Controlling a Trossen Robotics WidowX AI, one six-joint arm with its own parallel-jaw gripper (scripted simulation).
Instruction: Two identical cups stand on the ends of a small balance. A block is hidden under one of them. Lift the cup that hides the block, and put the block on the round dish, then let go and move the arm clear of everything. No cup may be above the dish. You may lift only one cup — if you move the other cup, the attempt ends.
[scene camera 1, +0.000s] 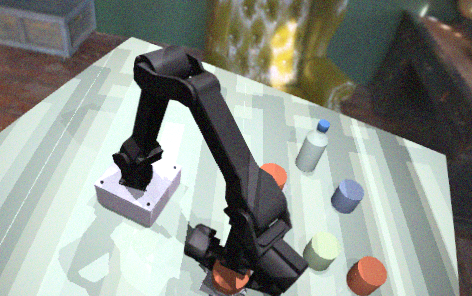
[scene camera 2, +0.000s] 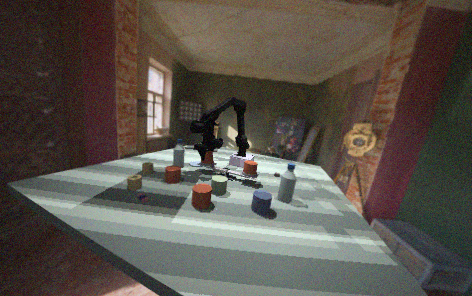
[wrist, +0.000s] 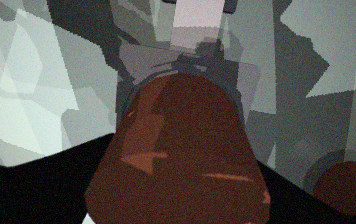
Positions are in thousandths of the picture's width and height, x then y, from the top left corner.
In view: my gripper (scene camera 1: 484, 938).
My gripper is seen too in the wrist view (wrist: 504, 676).
